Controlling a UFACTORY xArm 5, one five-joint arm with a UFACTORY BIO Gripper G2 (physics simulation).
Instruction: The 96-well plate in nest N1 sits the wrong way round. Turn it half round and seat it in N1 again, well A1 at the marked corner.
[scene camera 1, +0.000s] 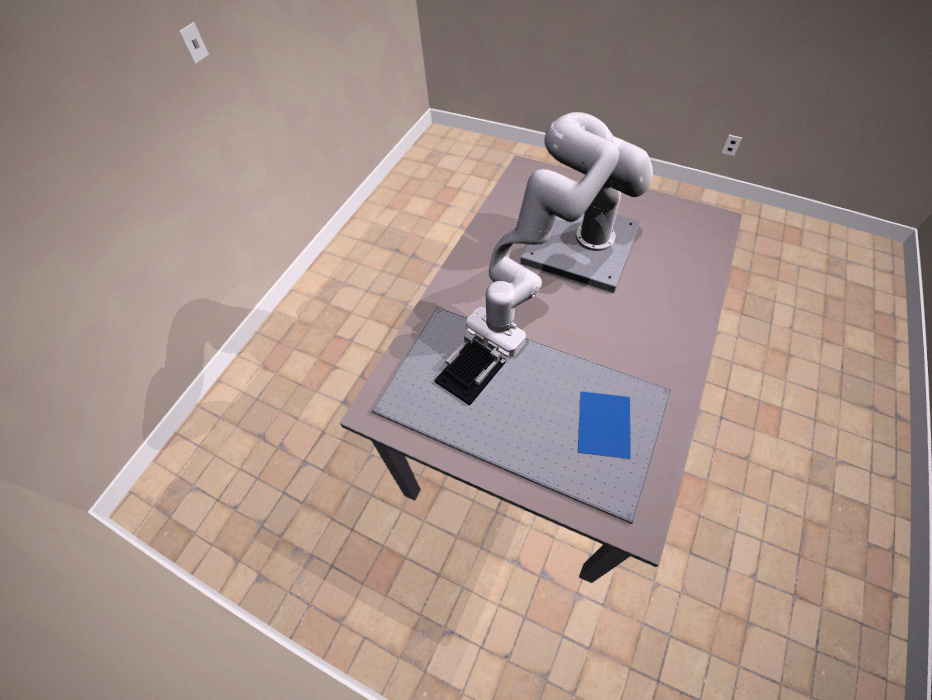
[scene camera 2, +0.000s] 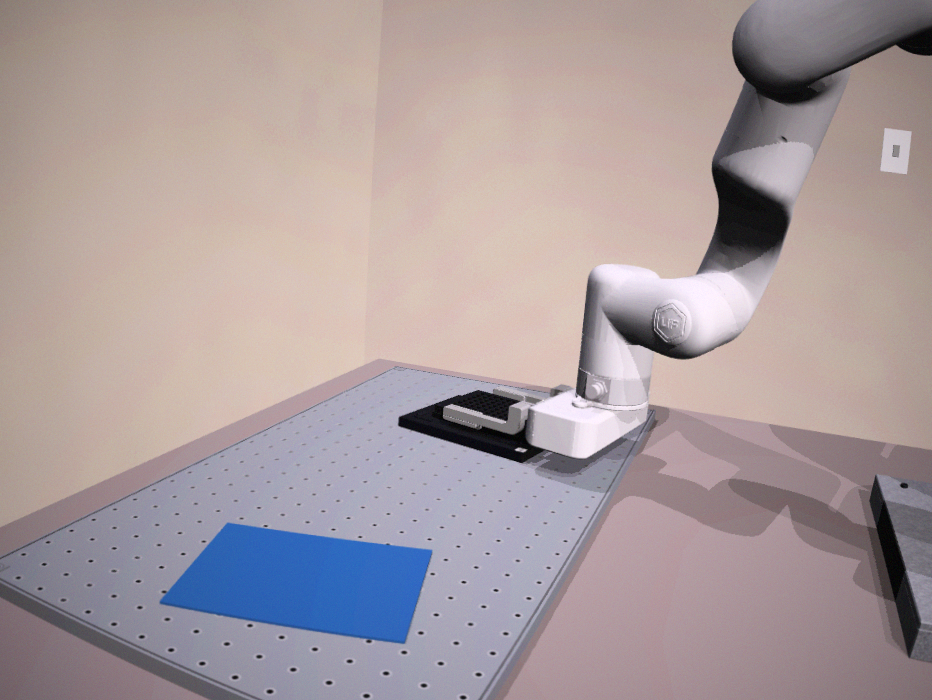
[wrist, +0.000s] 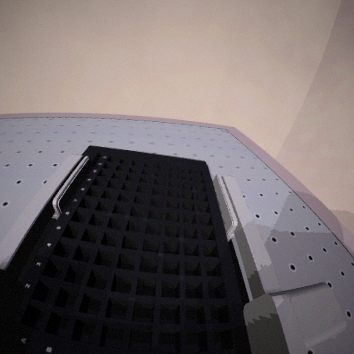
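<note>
The black 96-well plate (scene camera 1: 476, 361) (scene camera 2: 484, 404) (wrist: 145, 240) lies level, low over or in the black nest N1 (scene camera 1: 456, 391) (scene camera 2: 421, 421). Whether it is fully down in the nest I cannot tell. My gripper (scene camera 1: 463, 372) (scene camera 2: 473, 403) (wrist: 152, 169) is shut on the plate, with one pale finger along each long side. In the wrist view the row letter A is at the plate's lower left, and the column numbers rise from there along the left side. The nest's white corner mark (scene camera 2: 521, 449) shows near the gripper body, on that same side. The wrist view does not show this mark.
The nest stands on a grey perforated board (scene camera 1: 527, 421) (scene camera 2: 301, 482) on the table (scene camera 1: 663, 301). A flat blue rectangle (scene camera 1: 604, 424) (scene camera 2: 301, 582) lies at the board's other end. The arm's base plate (scene camera 1: 572, 259) (scene camera 2: 904, 557) is behind the board.
</note>
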